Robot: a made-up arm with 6 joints.
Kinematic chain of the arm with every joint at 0, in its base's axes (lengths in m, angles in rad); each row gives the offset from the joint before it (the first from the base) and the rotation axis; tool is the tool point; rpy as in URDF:
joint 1: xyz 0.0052 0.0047 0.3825 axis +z
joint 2: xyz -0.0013 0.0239 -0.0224 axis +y
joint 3: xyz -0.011 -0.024 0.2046 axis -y
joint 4: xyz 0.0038 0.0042 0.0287 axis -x
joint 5: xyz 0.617 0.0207 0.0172 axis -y
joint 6: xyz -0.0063 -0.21 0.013 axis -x
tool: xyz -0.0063 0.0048 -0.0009 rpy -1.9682 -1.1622 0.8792
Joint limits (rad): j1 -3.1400..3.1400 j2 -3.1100..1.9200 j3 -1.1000..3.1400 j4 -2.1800..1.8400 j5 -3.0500..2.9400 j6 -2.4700..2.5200
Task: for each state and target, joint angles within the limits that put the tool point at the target. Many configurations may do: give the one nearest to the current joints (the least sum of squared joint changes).
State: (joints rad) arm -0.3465 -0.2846 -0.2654 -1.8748 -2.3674 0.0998
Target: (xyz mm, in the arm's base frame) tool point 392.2 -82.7 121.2
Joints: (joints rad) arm -0.2939 -0.5661 -0.9935 -1.8001 -2.3521 0.1416
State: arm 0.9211 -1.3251 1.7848 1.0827 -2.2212 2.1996
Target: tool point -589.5 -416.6 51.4
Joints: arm 0.5521 -1.0691 2.3785 1.1922 -2.1901 2.1803
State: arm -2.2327 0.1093 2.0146 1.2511 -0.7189 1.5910
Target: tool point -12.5 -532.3 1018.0
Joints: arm -1.6379 1.0001 1.6214 1.4814 -0.6516 1.5766
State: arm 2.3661 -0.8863 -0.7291 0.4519 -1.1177 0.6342
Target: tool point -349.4 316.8 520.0
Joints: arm 2.7952 -1.0612 -1.1000 0.1772 -0.9803 0.6448
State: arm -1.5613 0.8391 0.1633 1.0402 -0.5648 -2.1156
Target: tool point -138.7 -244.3 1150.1
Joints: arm -1.8408 0.0033 0.7900 0.9682 -0.5503 -2.1213
